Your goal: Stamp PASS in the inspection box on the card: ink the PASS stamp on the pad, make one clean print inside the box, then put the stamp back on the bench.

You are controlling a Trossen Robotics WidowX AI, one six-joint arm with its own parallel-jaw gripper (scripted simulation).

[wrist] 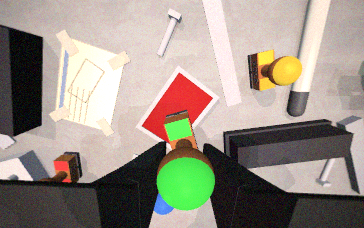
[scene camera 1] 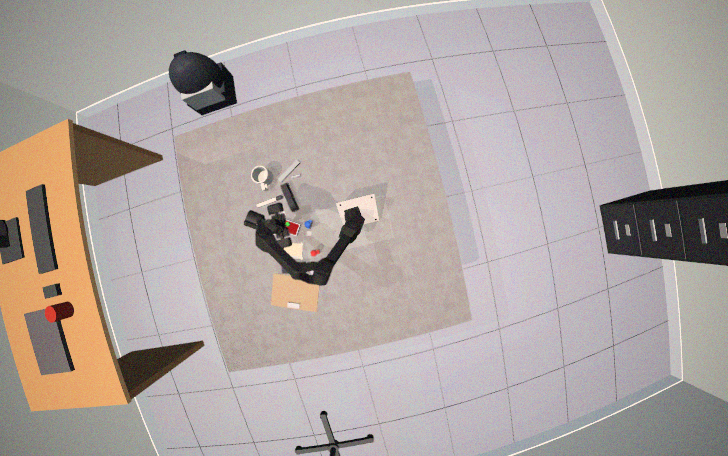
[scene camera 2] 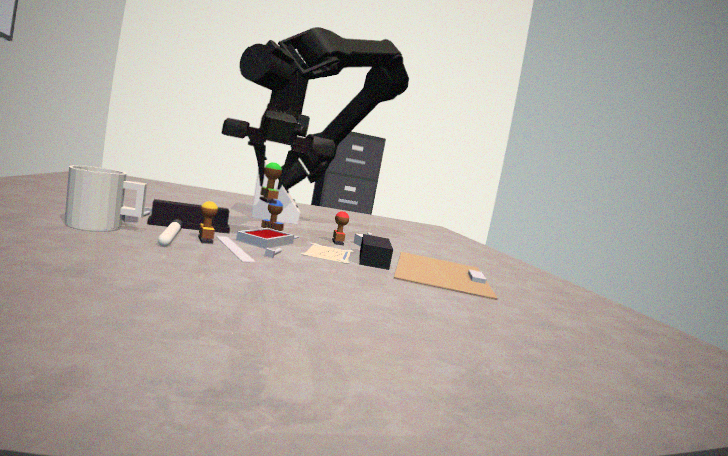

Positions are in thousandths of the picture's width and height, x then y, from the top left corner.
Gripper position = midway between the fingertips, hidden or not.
Note:
In view: my gripper (scene camera 2: 370, 411), a green-knobbed stamp (wrist: 510, 779), a red-knobbed stamp (wrist: 188, 739), a yellow-knobbed stamp (wrist: 727, 318), a black bar (wrist: 861, 616), a brown board (scene camera 2: 586, 595), a black box (scene camera 2: 516, 552), a cream card (wrist: 246, 344) and a red ink pad (wrist: 501, 401).
The brown board shows as well in scene camera 1 (scene camera 1: 405, 646). My gripper shows as well in the wrist view (wrist: 507, 651). Scene camera 1 misses the yellow-knobbed stamp, which is hidden by my gripper. The wrist view misses the brown board: it is out of frame.

